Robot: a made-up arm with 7 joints. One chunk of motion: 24 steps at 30 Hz.
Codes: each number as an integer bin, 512 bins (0 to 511) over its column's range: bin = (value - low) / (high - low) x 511, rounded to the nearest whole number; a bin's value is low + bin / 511 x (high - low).
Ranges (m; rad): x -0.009..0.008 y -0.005..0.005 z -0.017..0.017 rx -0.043..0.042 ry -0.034..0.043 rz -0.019..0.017
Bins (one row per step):
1: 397 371 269 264 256 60
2: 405 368 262 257 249 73
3: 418 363 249 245 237 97
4: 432 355 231 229 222 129
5: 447 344 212 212 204 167
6: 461 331 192 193 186 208
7: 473 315 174 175 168 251
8: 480 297 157 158 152 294
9: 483 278 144 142 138 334
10: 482 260 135 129 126 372
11: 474 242 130 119 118 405
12: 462 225 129 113 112 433
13: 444 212 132 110 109 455
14: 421 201 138 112 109 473
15: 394 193 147 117 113 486
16: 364 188 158 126 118 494
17: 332 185 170 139 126 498
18: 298 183 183 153 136 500
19: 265 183 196 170 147 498
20: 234 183 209 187 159 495
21: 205 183 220 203 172 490
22: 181 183 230 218 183 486
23: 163 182 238 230 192 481
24: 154 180 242 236 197 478
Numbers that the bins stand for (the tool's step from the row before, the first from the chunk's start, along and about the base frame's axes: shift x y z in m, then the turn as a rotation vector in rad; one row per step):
1: 0.00421 0.00226 0.00090 0.00091 0.00458 -0.01477
2: 0.00447 0.00220 0.00043 -0.00025 0.00352 -0.01386
3: 0.00491 0.00210 -0.00043 -0.00225 0.00171 -0.01217
4: 0.00537 0.00195 -0.00163 -0.00491 -0.00055 -0.00991
5: 0.00587 0.00173 -0.00289 -0.00774 -0.00326 -0.00723
6: 0.00634 0.00148 -0.00423 -0.01090 -0.00597 -0.00435
7: 0.00674 0.00116 -0.00542 -0.01389 -0.00868 -0.00132
8: 0.00697 0.00081 -0.00655 -0.01672 -0.01110 0.00171
9: 0.00707 0.00044 -0.00742 -0.01938 -0.01321 0.00453
10: 0.00704 0.00009 -0.00802 -0.02154 -0.01501 0.00721
11: 0.00677 -0.00026 -0.00835 -0.02321 -0.01622 0.00953
12: 0.00637 -0.00060 -0.00842 -0.02420 -0.01712 0.01150
13: 0.00577 -0.00085 -0.00822 -0.02470 -0.01758 0.01305
14: 0.00501 -0.00107 -0.00782 -0.02437 -0.01758 0.01432
15: 0.00411 -0.00122 -0.00722 -0.02354 -0.01697 0.01524
16: 0.00311 -0.00132 -0.00649 -0.02204 -0.01622 0.01580
17: 0.00205 -0.00138 -0.00569 -0.01988 -0.01501 0.01608
18: 0.00091 -0.00142 -0.00482 -0.01755 -0.01351 0.01623
19: -0.00018 -0.00142 -0.00396 -0.01472 -0.01185 0.01608
20: -0.00122 -0.00142 -0.00309 -0.01189 -0.01004 0.01587
21: -0.00218 -0.00142 -0.00236 -0.00923 -0.00808 0.01552
22: -0.00298 -0.00142 -0.00170 -0.00674 -0.00642 0.01524
23: -0.00358 -0.00144 -0.00116 -0.00474 -0.00507 0.01489
24: -0.00388 -0.00148 -0.00090 -0.00374 -0.00432 0.01468

